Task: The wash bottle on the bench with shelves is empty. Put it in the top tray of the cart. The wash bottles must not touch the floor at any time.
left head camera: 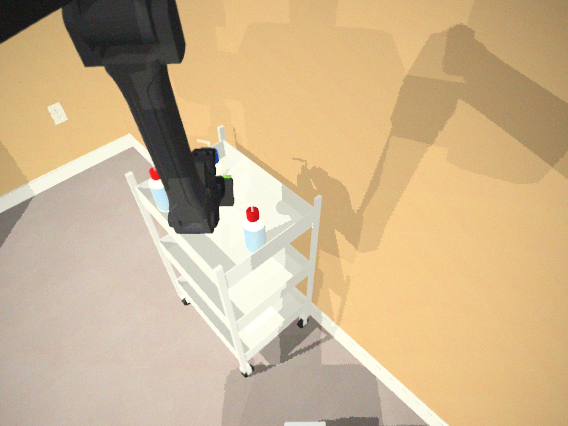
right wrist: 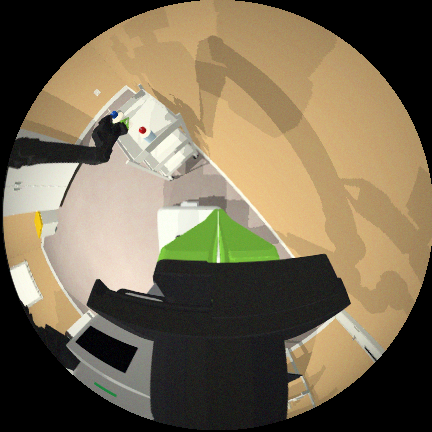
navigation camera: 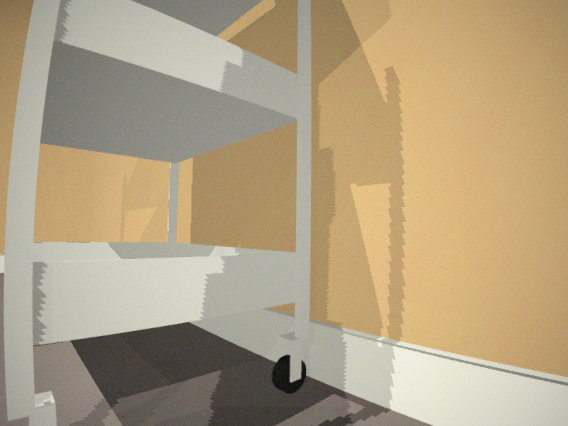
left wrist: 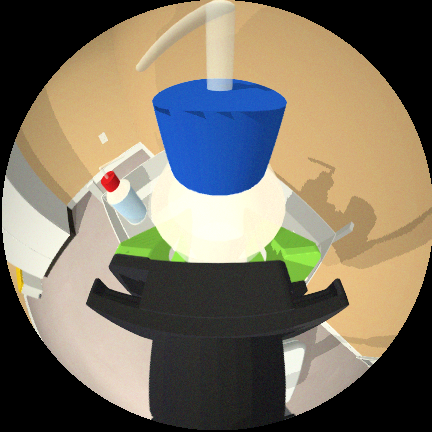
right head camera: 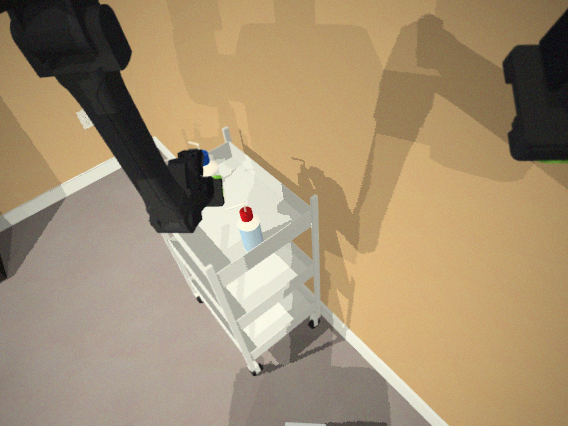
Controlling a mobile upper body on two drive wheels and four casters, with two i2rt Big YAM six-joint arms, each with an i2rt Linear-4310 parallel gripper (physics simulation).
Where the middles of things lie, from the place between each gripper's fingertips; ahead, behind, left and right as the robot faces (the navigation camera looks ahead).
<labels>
The wash bottle [left wrist: 217, 199] lies 10 mm behind my left hand, 10 mm to the left of it and 50 mm above it.
I see the wash bottle 450 mm to the left of my right hand, 400 mm ahead of it and 380 mm below it.
</labels>
